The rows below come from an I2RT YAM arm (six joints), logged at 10 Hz.
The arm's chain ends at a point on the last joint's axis. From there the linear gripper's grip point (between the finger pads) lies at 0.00 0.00 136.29 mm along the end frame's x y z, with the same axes.
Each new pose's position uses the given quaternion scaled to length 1; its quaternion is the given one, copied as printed.
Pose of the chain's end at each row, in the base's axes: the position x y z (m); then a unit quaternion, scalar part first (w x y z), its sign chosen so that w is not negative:
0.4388 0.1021 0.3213 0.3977 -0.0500 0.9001 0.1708
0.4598 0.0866 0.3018 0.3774 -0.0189 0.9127 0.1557
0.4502 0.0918 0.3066 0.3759 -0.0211 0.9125 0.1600
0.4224 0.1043 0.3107 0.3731 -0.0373 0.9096 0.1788
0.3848 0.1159 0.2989 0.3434 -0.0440 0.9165 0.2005
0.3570 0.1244 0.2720 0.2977 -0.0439 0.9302 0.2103
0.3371 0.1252 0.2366 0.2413 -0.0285 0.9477 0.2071
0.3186 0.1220 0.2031 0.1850 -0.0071 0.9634 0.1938
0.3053 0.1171 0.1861 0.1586 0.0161 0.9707 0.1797
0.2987 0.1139 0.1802 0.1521 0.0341 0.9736 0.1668
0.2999 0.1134 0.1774 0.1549 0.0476 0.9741 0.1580
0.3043 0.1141 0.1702 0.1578 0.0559 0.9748 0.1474
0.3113 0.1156 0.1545 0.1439 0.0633 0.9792 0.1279
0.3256 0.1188 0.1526 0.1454 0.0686 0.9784 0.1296
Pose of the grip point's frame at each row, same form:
0.5340 0.1494 0.2361 0.3977 -0.0500 0.9001 0.1708
0.5529 0.1273 0.2109 0.3774 -0.0189 0.9127 0.1557
0.5428 0.1338 0.2158 0.3759 -0.0211 0.9125 0.1600
0.5131 0.1524 0.2211 0.3731 -0.0373 0.9096 0.1788
0.4682 0.1701 0.2057 0.3434 -0.0440 0.9165 0.2005
0.4300 0.1813 0.1719 0.2977 -0.0439 0.9302 0.2103
0.3978 0.1806 0.1279 0.2413 -0.0285 0.9477 0.2071
0.3668 0.1733 0.0864 0.1850 -0.0071 0.9634 0.1938
0.3481 0.1640 0.0655 0.1586 0.0161 0.9707 0.1797
0.3406 0.1568 0.0578 0.1521 0.0341 0.9736 0.1668
0.3431 0.1533 0.0545 0.1549 0.0476 0.9741 0.1580
0.3485 0.1509 0.0466 0.1578 0.0559 0.9748 0.1474
0.3519 0.1473 0.0283 0.1439 0.0633 0.9792 0.1279
0.3668 0.1506 0.0267 0.1454 0.0686 0.9784 0.1296

